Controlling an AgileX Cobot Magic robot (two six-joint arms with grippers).
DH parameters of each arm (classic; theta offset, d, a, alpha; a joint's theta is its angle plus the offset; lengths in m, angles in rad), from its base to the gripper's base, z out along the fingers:
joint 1: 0 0.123 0 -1.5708
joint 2: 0.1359 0 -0.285 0
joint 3: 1.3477 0 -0.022 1.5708
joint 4: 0 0.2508 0 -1.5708
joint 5: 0 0 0.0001 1.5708
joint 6: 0 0.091 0 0
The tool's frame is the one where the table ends.
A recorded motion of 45 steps. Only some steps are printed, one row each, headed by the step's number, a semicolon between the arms.
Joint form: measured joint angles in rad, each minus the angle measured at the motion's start. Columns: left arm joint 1, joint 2, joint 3, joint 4, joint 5, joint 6; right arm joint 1, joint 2, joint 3, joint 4, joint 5, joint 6.
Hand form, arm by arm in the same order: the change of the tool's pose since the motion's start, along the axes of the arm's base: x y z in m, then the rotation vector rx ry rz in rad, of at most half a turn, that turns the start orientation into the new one. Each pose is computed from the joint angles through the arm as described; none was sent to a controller.
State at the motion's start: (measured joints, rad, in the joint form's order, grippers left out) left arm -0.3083 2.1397 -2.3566 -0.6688 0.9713 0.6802; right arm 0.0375 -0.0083 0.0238 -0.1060 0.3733 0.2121
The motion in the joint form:
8: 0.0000 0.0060 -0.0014 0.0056 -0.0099 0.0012; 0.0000 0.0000 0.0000 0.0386 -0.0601 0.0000
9: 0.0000 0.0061 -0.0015 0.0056 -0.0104 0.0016; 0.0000 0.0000 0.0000 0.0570 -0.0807 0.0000
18: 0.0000 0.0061 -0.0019 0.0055 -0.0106 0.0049; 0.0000 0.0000 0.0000 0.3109 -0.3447 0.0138
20: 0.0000 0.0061 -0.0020 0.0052 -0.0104 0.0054; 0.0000 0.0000 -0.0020 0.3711 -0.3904 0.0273
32: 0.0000 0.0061 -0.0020 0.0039 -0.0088 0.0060; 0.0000 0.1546 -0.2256 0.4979 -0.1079 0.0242
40: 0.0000 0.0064 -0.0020 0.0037 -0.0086 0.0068; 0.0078 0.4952 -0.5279 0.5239 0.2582 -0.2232
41: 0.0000 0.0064 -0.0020 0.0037 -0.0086 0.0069; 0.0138 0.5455 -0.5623 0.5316 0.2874 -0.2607
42: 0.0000 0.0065 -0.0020 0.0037 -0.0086 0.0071; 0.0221 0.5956 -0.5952 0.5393 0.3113 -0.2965
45: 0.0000 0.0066 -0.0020 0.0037 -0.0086 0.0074; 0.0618 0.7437 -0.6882 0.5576 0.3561 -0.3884
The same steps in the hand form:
8: 0.0023 -0.0001 -0.0021 0.0031 -0.0050 0.0070; 0.0014 0.0017 0.0051 0.0403 -0.0584 0.0080
9: 0.0024 -0.0001 -0.0021 0.0031 -0.0056 0.0071; 0.0018 0.0023 0.0069 0.0594 -0.0783 0.0103
18: 0.0024 -0.0001 -0.0020 0.0046 -0.0084 0.0057; 0.0039 0.0042 0.0308 0.3347 -0.3333 0.0032
20: 0.0023 -0.0001 -0.0020 0.0046 -0.0086 0.0053; 0.0036 0.0033 0.0355 0.4095 -0.3782 -0.0074
32: 0.0022 -0.0002 -0.0020 0.0044 -0.0076 0.0037; 0.0082 0.0130 0.0781 0.5266 -0.1567 0.0327
40: 0.0022 -0.0002 -0.0021 0.0049 -0.0077 0.0031; 0.0398 0.0276 0.1238 0.3012 0.2183 0.1824
41: 0.0022 -0.0002 -0.0021 0.0049 -0.0077 0.0031; 0.0469 0.0298 0.1281 0.2738 0.2578 0.2104
42: 0.0023 -0.0002 -0.0022 0.0050 -0.0078 0.0030; 0.0544 0.0322 0.1320 0.2483 0.2934 0.2398
45: 0.0023 -0.0002 -0.0022 0.0052 -0.0079 0.0029; 0.0794 0.0413 0.1414 0.1808 0.3791 0.3318

